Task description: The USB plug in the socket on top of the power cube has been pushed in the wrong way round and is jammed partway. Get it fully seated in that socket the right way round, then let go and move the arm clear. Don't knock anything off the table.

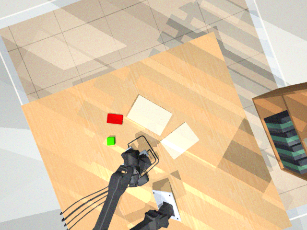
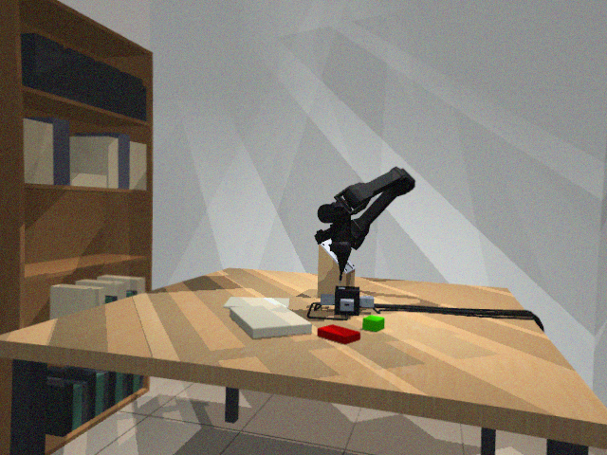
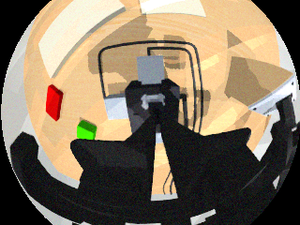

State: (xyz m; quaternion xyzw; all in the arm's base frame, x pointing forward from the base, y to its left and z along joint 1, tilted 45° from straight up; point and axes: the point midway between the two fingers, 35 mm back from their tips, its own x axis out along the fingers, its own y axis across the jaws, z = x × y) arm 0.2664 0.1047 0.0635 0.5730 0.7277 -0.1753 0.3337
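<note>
The USB plug lies 20 mm below my gripper tip. Also, from my gripper tip: book 240 mm ahead, 130 mm to the right, 120 mm below; then red block 270 mm ahead, 120 mm below, 90 mm to the left; then green block 150 mm to the left, 140 mm ahead, 110 mm below.
</note>
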